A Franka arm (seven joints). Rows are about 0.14 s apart.
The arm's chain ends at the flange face. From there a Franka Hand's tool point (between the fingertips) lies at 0.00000 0.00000 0.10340 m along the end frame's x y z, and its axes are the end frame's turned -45 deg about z.
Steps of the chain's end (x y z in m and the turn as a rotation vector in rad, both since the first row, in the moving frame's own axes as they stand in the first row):
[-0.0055, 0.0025, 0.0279, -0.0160, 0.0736, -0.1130]
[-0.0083, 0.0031, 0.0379, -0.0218, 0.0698, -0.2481]
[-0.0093, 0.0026, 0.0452, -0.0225, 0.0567, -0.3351]
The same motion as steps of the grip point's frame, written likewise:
[-0.0011, 0.0042, 0.0276, -0.0634, 0.0407, -0.1130]
[-0.0038, 0.0025, 0.0376, -0.0648, 0.0339, -0.2481]
[-0.0050, 0.0005, 0.0450, -0.0560, 0.0242, -0.3351]

